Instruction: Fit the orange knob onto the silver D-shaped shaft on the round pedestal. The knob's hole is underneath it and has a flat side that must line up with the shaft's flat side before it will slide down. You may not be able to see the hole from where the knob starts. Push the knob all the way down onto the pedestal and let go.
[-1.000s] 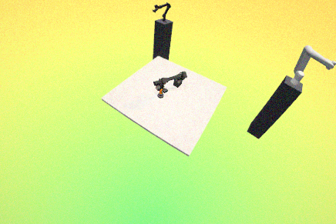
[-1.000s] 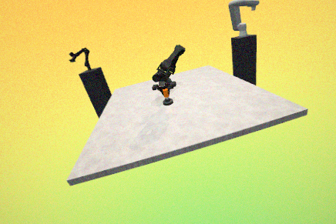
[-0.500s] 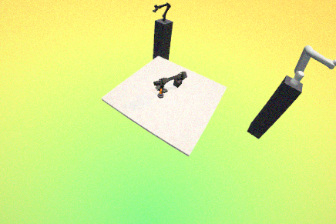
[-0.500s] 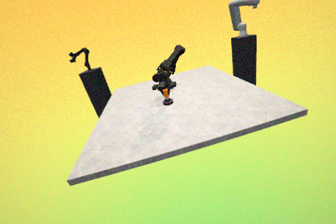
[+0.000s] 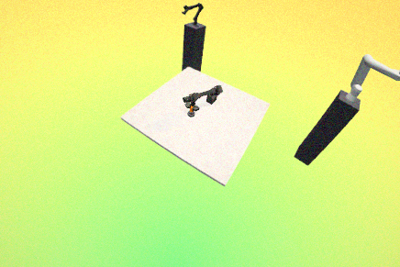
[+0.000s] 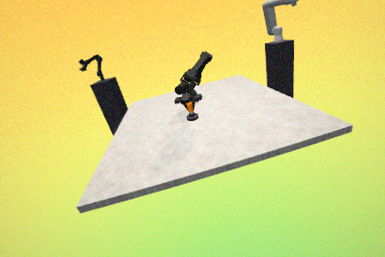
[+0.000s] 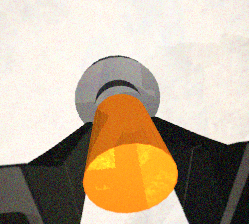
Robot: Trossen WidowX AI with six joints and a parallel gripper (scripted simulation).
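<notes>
The silver shaft lies 4 cm below my gripper tip. The rest, counted from my gripper tip: orange knob 3 cm above.
</notes>
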